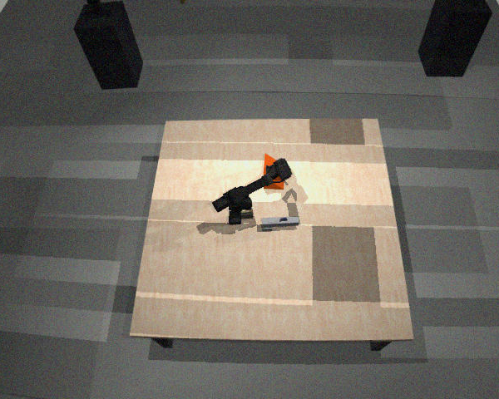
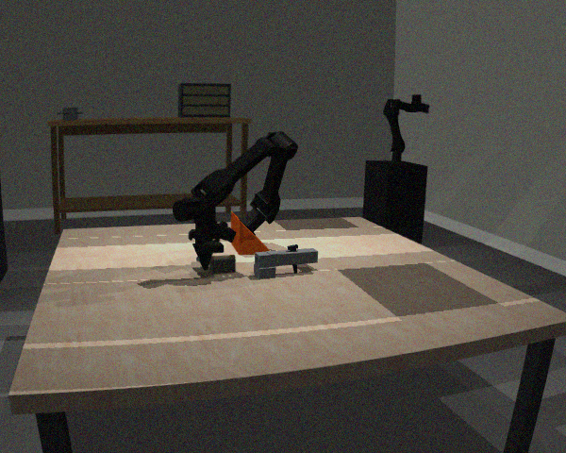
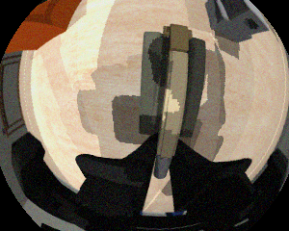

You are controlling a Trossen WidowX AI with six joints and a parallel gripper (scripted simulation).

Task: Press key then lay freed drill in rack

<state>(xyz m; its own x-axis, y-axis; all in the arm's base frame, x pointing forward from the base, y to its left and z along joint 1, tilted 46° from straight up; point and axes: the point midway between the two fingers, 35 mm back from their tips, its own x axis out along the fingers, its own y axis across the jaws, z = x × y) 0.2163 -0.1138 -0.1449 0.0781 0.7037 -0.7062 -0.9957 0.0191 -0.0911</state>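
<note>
Now: the dark box 50 mm to the left of my gripper tip and 10 mm above it. The rest, counted from my gripper tip: grey block: 220 mm to the left, 60 mm ahead, 30 mm above; then black key: 250 mm to the left, 60 mm ahead, 40 mm above.
</note>
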